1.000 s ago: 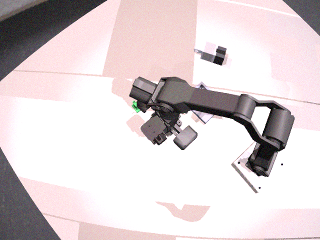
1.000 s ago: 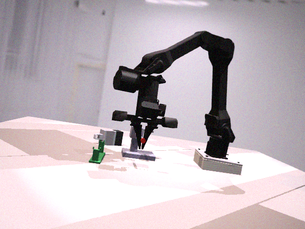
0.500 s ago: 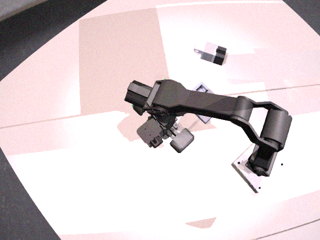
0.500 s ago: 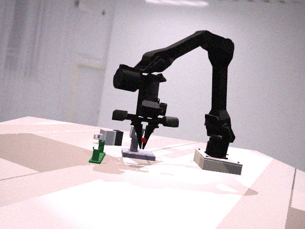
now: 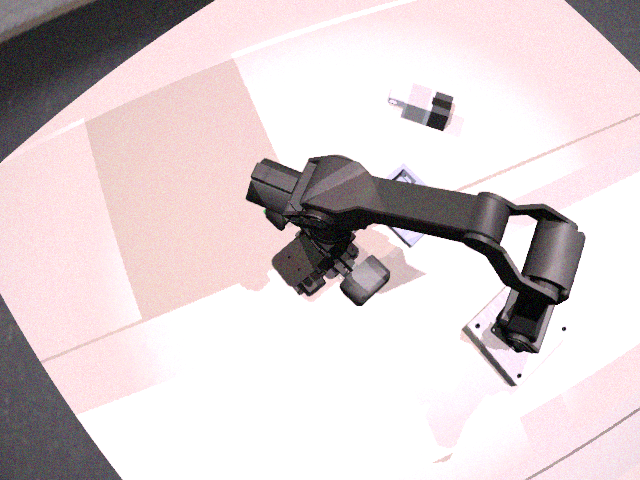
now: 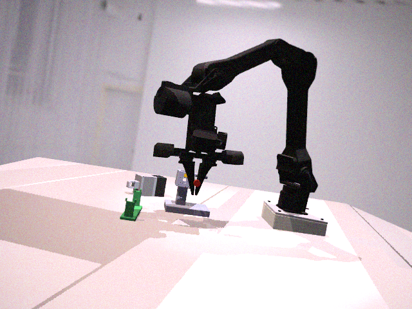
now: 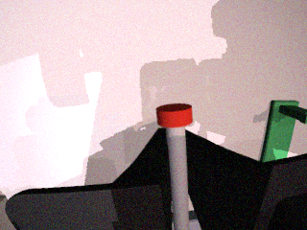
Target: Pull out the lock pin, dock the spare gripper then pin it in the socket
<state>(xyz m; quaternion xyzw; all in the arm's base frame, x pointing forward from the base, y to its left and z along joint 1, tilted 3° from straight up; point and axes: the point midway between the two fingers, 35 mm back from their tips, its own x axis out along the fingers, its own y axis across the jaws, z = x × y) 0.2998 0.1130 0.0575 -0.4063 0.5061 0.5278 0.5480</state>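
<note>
My gripper tip is now 110 mm short of the green rack, 90 mm to the left of it and 50 mm above it. Also, from my gripper tip: spare gripper 60 mm ahead, 340 mm to the right, 40 mm below; grey mount 30 mm behind, 170 mm to the right, 20 mm below.
</note>
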